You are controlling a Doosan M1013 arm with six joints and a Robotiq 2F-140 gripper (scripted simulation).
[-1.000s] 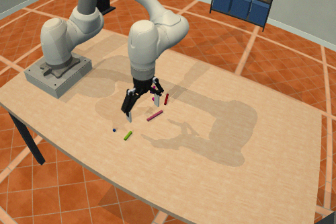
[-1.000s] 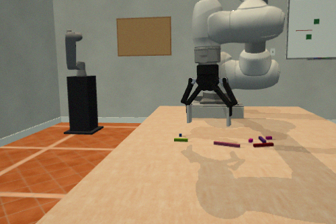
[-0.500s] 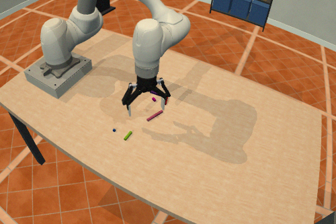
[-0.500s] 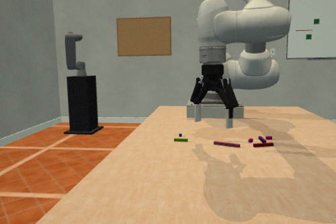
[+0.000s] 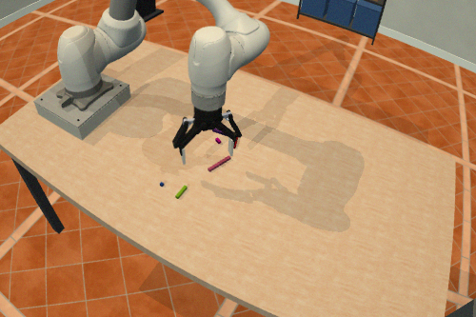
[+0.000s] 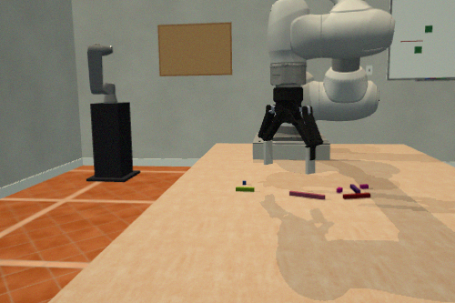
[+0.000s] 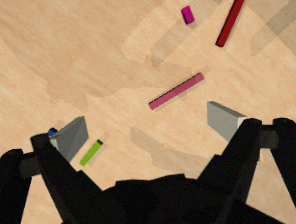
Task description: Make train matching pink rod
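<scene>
Right now my hand is 120 mm to the left of the blue rod, 90 mm past it and 70 mm above it. From my hand the other things lie so: pink rod: 70 mm below, 50 mm to the left, 20 mm ahead; lime rod: 120 mm to the right, 70 mm below, 20 mm behind; red rod: 170 mm to the left, 70 mm below, 10 mm ahead.
</scene>
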